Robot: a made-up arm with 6 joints.
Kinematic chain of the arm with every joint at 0, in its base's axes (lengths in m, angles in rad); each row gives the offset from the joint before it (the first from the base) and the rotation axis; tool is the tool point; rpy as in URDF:
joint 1: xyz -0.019 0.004 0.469 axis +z
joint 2: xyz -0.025 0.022 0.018 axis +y
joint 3: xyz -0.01 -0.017 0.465 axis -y
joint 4: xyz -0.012 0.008 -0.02 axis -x
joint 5: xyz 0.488 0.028 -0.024 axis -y
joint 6: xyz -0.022 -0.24 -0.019 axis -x
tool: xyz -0.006 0.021 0.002 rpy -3.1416 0 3.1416
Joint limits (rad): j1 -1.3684..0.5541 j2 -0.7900..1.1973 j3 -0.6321..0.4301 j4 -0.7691..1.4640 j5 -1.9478..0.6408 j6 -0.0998..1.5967
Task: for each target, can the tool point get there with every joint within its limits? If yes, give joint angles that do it. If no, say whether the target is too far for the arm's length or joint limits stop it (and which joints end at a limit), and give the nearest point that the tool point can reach.
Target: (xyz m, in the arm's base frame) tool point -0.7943 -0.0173 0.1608
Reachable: no: joint limits stop it (at a limit: joint 1, joint 2, joint 3, joint 5, joint 6) | nearest point -0.1690 -0.2001 0.2341 | short by 0.656 m
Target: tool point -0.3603 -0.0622 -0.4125
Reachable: no: joint limits stop it (at a limit: joint 1, joint 2, joint 5, joint 6) | nearest point -0.1084 -0.2421 0.1871 | short by 0.675 m
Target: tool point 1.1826 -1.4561 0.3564
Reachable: no: too far | nearest point 0.5388 -0.6739 0.4652 | short by 1.019 m
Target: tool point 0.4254 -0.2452 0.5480
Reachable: yes | joints -0.1874 0.5460 -0.5147 0.5641 -1.1004 0.9270
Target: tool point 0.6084 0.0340 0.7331
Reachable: yes | joints 0.3233 0.4820 -0.0869 0.8111 0.0010 1.1743
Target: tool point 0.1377 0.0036 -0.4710
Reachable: no: joint limits stop it (at a limit: joint 2, joint 4, joint 5, joint 6) | nearest point 0.2836 0.0032 0.1534 | short by 0.641 m
